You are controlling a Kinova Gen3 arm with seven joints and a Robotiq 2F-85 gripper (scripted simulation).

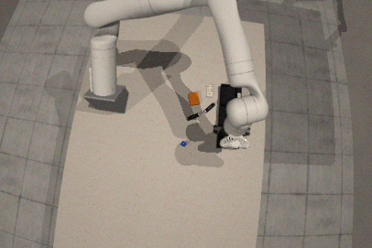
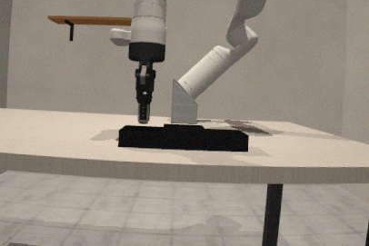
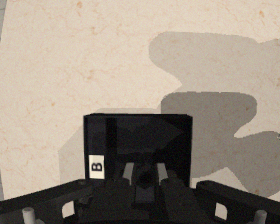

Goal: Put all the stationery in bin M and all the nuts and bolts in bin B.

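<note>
Right now my hand is 160 mm past the orange block, 120 mm to the right of it and 60 mm above it. From my hand the other things lie so: small blue piece 150 mm behind, 60 mm to the right, 60 mm below; then dark hex nut 20 mm below; then black bin row 80 mm to the left, 40 mm below, 10 mm behind.
</note>
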